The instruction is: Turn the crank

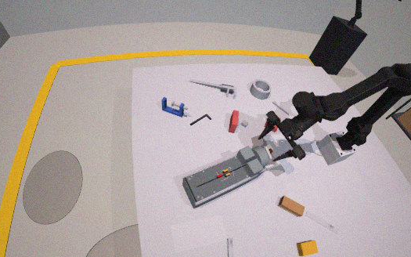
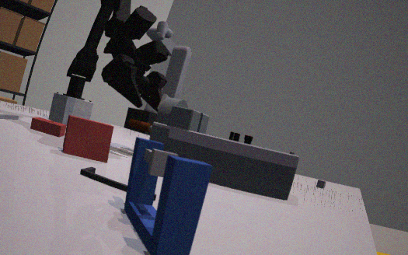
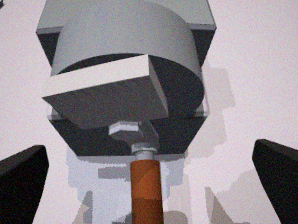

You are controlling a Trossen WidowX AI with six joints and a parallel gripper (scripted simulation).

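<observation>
My gripper tip is now 3 cm above the crank handle and 2 cm past it. The rest, counted from my gripper tip: tan block: 19 cm to the left, 9 cm behind, 8 cm below; red pointer: 17 cm ahead, 8 cm to the left, 1 cm below; black hex key: 21 cm to the right, 18 cm ahead, 9 cm below.
</observation>
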